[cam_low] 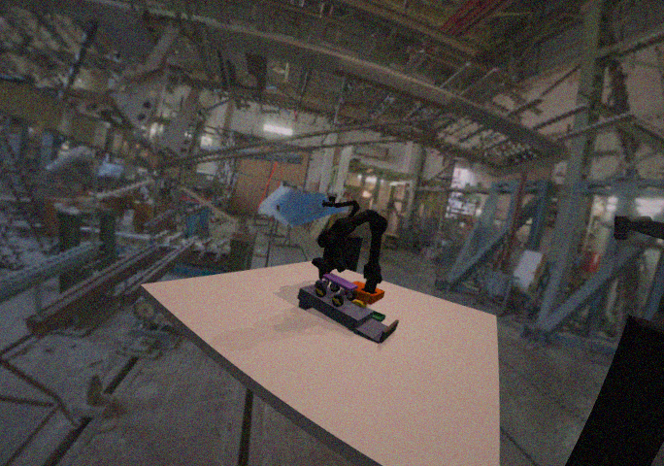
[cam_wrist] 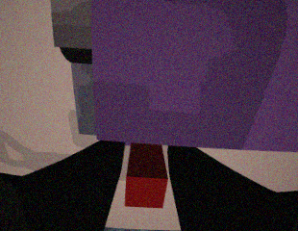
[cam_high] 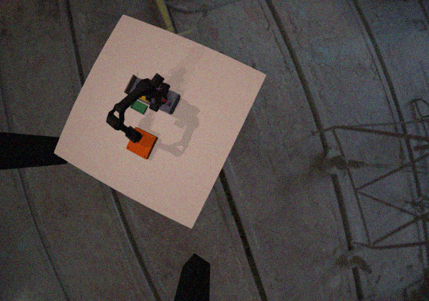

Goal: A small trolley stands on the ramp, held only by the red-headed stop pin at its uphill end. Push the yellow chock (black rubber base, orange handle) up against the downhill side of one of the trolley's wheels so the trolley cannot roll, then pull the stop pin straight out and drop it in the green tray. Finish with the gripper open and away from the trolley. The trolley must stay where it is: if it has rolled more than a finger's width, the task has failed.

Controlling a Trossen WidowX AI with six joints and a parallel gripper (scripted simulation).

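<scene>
Now: gripper tip 19 cm to the right of the green tray, 15 cm past it and 14 cm above it. From my gripper tip the other things lie so: grey-purple ramp: 10 cm to the left, 8 cm below; red-headed stop pin: right at my gripper tip; trolley: 10 cm to the left, 2 cm below.
</scene>
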